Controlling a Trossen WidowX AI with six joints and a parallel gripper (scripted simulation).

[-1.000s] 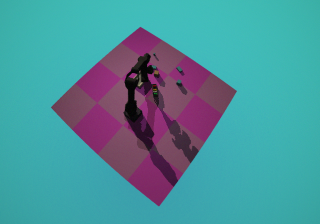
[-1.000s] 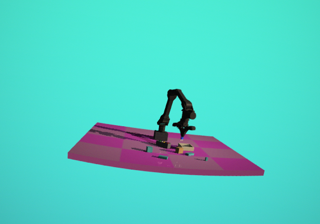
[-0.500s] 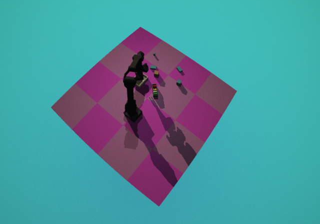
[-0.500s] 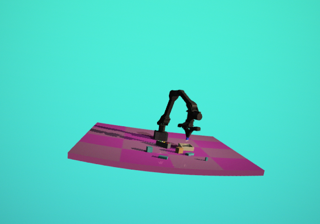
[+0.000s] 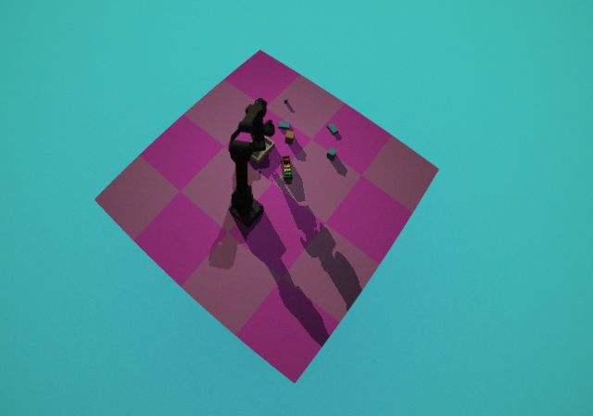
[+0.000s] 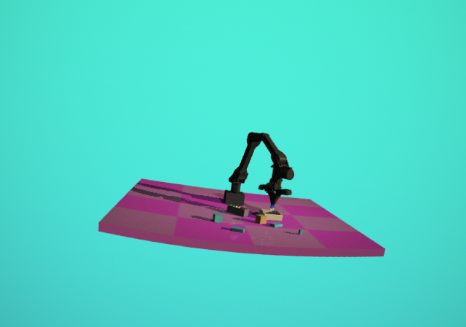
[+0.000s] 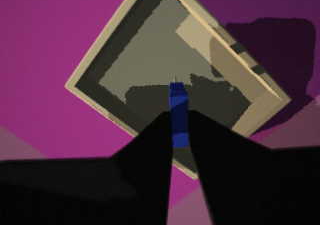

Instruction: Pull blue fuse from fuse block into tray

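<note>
My gripper tip is 10 mm above the blue fuse. The rest, counted from my gripper tip: beige tray (70 mm below).
</note>
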